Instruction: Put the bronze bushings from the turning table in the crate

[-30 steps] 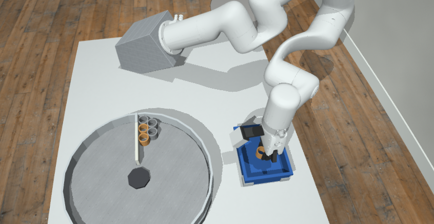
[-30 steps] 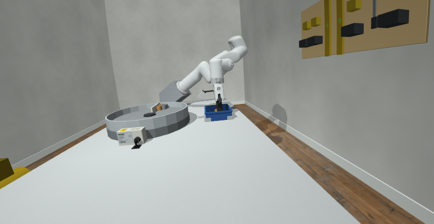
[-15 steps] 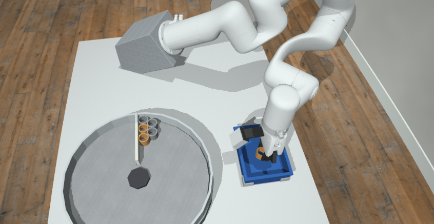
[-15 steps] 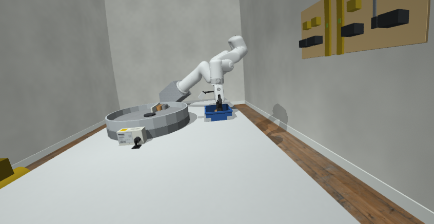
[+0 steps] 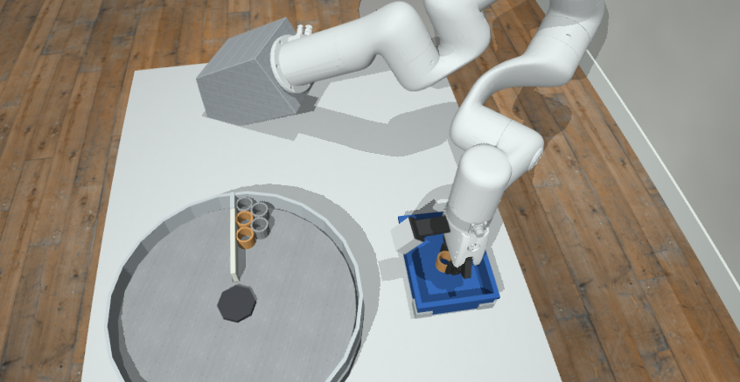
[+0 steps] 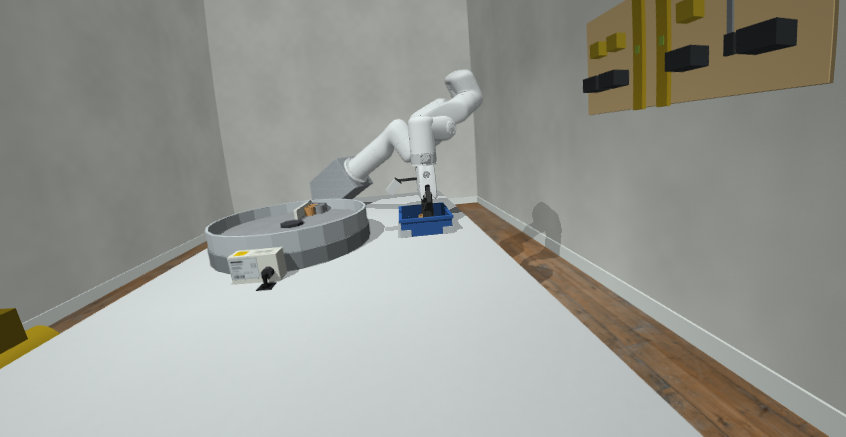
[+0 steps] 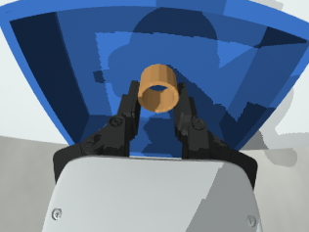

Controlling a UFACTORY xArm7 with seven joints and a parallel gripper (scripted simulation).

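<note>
The blue crate is 10 mm to the right of my hand and 10 mm below it. Round my hand: turning table 370 mm to the right, 120 mm ahead, 20 mm above.
</note>
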